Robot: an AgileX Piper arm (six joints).
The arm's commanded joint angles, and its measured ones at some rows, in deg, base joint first. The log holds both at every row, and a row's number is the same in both.
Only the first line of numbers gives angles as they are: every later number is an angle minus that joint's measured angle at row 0.
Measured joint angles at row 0:
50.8 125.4 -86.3 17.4 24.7 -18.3
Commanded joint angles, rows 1 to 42:
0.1 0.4 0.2 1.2 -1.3 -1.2
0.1 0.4 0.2 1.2 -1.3 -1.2
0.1 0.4 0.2 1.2 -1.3 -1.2
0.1 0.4 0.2 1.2 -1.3 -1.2
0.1 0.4 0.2 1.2 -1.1 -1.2
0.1 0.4 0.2 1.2 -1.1 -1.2
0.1 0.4 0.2 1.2 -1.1 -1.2
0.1 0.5 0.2 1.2 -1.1 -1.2
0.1 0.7 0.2 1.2 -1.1 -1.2
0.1 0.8 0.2 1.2 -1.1 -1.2
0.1 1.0 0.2 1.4 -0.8 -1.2
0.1 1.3 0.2 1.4 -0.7 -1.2
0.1 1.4 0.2 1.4 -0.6 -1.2
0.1 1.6 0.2 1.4 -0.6 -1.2
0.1 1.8 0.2 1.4 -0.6 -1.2
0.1 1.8 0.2 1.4 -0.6 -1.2
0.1 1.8 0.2 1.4 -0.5 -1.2
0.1 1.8 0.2 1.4 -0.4 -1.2
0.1 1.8 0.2 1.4 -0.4 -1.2
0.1 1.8 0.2 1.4 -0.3 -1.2
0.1 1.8 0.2 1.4 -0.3 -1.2
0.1 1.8 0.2 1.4 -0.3 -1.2
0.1 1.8 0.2 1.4 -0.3 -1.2
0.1 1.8 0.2 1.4 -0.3 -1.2
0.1 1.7 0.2 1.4 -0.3 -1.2
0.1 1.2 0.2 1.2 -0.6 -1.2
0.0 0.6 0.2 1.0 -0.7 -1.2
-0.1 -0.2 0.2 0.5 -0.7 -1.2
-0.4 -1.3 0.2 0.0 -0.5 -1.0
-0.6 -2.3 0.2 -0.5 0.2 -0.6
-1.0 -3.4 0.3 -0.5 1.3 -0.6
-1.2 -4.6 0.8 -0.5 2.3 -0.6
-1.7 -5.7 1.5 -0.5 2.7 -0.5
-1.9 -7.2 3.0 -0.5 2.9 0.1
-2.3 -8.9 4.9 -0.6 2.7 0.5
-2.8 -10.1 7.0 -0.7 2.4 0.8
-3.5 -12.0 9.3 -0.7 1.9 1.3
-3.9 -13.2 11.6 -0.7 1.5 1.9
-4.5 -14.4 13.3 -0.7 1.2 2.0
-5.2 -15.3 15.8 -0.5 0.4 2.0
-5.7 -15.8 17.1 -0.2 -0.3 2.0
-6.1 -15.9 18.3 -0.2 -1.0 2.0
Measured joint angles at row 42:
-4.1 -13.5 12.4 0.1 1.3 1.6
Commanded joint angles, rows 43 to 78:
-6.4 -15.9 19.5 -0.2 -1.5 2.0
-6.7 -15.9 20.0 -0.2 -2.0 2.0
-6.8 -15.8 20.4 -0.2 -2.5 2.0
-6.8 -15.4 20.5 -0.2 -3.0 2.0
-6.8 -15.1 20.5 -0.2 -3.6 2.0
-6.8 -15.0 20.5 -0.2 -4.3 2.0
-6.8 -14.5 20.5 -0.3 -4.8 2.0
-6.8 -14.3 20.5 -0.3 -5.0 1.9
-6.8 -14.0 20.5 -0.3 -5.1 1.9
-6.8 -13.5 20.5 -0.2 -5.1 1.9
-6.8 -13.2 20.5 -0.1 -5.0 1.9
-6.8 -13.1 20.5 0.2 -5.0 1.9
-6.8 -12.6 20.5 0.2 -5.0 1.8
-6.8 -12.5 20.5 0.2 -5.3 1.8
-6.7 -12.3 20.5 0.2 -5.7 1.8
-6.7 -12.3 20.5 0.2 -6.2 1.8
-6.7 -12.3 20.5 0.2 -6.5 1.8
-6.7 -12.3 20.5 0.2 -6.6 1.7
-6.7 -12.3 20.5 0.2 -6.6 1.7
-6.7 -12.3 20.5 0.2 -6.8 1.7
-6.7 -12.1 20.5 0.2 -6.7 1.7
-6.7 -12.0 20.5 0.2 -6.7 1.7
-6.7 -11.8 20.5 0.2 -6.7 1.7
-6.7 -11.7 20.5 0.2 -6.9 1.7
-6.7 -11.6 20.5 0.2 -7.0 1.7
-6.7 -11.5 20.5 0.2 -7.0 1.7
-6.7 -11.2 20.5 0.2 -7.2 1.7
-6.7 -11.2 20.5 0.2 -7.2 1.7
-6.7 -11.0 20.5 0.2 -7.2 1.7
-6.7 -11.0 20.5 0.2 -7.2 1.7
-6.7 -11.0 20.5 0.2 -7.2 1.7
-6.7 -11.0 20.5 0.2 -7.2 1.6
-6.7 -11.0 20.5 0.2 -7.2 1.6
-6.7 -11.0 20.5 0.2 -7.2 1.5
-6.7 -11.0 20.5 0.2 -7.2 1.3
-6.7 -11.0 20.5 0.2 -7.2 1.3
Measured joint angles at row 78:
-6.4 -11.0 20.2 0.1 -6.6 1.7
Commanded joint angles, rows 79 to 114:
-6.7 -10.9 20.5 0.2 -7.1 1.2
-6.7 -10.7 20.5 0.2 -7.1 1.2
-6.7 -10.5 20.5 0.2 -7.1 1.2
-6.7 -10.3 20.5 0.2 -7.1 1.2
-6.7 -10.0 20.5 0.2 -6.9 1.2
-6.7 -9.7 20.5 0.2 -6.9 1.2
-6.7 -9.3 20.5 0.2 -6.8 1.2
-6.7 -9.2 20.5 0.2 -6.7 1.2
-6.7 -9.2 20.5 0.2 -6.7 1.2
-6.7 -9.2 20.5 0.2 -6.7 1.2
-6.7 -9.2 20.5 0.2 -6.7 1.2
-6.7 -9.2 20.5 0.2 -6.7 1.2
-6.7 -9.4 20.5 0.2 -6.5 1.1
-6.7 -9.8 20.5 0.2 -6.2 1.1
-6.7 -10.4 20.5 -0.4 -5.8 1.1
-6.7 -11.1 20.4 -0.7 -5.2 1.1
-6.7 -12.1 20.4 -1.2 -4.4 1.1
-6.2 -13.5 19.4 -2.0 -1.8 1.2
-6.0 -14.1 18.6 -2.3 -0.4 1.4
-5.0 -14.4 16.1 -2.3 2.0 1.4
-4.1 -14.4 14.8 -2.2 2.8 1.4
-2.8 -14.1 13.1 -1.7 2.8 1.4
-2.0 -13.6 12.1 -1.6 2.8 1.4
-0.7 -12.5 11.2 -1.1 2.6 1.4
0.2 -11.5 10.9 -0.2 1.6 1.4
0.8 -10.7 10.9 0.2 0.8 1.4
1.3 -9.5 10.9 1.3 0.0 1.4
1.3 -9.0 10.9 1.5 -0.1 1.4
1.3 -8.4 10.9 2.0 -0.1 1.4
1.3 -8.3 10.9 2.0 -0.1 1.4
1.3 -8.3 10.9 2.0 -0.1 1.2
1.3 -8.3 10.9 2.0 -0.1 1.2
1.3 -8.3 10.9 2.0 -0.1 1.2
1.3 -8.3 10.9 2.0 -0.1 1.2
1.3 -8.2 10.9 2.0 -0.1 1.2
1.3 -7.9 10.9 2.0 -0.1 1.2
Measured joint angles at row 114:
1.1 -8.1 11.3 1.8 0.5 1.5
